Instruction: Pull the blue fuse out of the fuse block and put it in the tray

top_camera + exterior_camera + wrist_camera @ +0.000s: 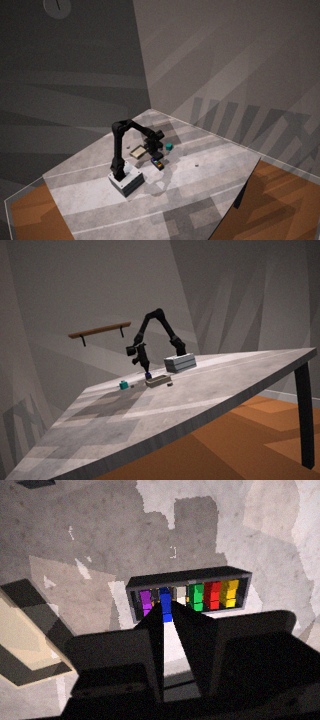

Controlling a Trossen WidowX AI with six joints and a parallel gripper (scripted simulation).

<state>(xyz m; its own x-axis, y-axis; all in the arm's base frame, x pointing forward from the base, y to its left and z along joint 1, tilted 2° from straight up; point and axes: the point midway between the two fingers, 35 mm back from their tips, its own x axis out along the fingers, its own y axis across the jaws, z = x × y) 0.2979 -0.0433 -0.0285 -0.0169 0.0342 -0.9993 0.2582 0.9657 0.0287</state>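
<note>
The white fuse lies 2 cm to the right of my gripper tip and 2 cm below it. From my gripper tip the other things lie so: green fuse: 1 cm behind, 3 cm to the right, 2 cm below; purple fuse: 2 cm to the left, 2 cm below; blue fuse: 1 cm below.
</note>
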